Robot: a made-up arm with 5 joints. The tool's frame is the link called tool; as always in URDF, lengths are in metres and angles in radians.
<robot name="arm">
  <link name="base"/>
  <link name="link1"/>
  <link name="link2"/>
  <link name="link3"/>
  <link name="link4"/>
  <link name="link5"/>
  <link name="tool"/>
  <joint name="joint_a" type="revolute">
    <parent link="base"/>
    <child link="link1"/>
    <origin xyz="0 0 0.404"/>
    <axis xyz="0 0 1"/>
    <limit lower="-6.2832" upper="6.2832"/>
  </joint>
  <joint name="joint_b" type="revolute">
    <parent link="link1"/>
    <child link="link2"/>
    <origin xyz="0 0 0" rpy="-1.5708 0 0"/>
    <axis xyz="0 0 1"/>
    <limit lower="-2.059" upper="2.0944"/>
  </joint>
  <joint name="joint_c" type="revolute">
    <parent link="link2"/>
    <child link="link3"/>
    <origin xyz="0.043 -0.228 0"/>
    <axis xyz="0 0 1"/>
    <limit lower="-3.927" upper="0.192"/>
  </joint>
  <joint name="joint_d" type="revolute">
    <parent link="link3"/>
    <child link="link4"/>
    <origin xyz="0.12 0.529 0"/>
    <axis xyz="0 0 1"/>
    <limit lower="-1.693" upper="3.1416"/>
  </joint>
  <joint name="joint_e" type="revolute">
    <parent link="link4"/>
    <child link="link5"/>
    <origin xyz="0.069 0.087 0" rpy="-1.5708 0 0"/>
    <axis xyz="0 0 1"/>
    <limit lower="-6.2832" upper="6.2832"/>
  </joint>
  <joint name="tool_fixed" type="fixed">
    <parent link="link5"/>
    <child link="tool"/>
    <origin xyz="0 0 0"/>
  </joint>
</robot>
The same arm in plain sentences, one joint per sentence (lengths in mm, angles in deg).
The arm has five revolute joints in a row. What follows holds with every joint at zero, and every direction is one of the base frame's. Joint 1 lies 404 mm along +z from the base frame's origin and turns about +z, from -360 to 360 deg. Joint 2 lies at the same point as joint 1 and turns about +y, from -117.97 to 120 deg. Joint 3 lies 43 mm along +x and 228 mm along +z from joint 2 and turns about +y, from -225 to 11 deg. Joint 4 lies 120 mm along +x and 529 mm along -z from joint 3 and turns about +y, from -97 to 180 deg. Joint 5 lies 69 mm along +x and 87 mm along -z from joint 4 and turns about -z, from -360 to 360 deg. The tool frame, which is the frame that the pose is given for, lies at the same point as joint 5; its axes are the base frame's turned by roll 180, pitch 0 and yaw 0 deg (as in URDF: about the fixed x, then y, then z).
